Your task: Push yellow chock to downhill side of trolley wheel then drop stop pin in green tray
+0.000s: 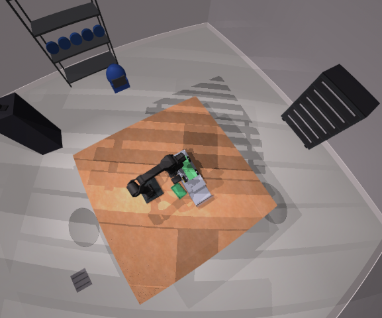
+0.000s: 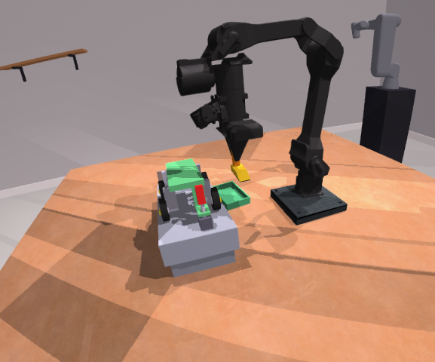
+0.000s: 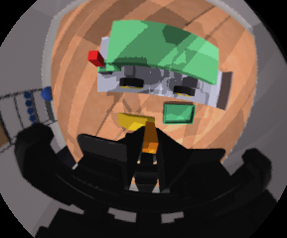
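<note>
The red-headed stop pin is 80 mm ahead of my gripper tip, 120 mm to the left of it and 40 mm below it. From my gripper tip the other things lie so: yellow chock: 20 mm to the left, 10 mm below; then green-topped trolley: 120 mm ahead, 50 mm below.
</note>
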